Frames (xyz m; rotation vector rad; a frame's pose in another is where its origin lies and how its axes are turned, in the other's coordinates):
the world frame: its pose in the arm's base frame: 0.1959 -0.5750 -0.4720 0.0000 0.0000 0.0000
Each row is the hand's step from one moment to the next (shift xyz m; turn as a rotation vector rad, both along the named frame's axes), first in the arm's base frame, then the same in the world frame.
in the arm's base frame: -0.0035 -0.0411 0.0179 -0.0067 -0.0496 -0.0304
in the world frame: -0.0035 -0.0411 0.0179 -0.0067 -0.0496 -0.0304
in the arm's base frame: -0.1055 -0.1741 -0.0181 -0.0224 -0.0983 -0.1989
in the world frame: -0.1055 -0.1741 -0.0181 -0.0224 -0.0983 -0.1989
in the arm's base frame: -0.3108 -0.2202 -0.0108 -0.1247 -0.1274 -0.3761
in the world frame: -0.3108 -0.2202 -0.0108 -0.1247 -0.1274 -0.3761
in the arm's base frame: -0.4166 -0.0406 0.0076 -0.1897 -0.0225 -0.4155
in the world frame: -0.4166 -0.0406 0.0076 -0.1897 -0.0225 -0.4155
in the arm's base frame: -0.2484 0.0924 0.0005 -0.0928 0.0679 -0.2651
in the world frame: -0.2484 0.0924 0.0005 -0.0928 0.0679 -0.2651
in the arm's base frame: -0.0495 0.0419 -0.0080 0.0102 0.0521 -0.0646
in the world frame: -0.0495 0.0419 -0.0080 0.0102 0.0521 -0.0646
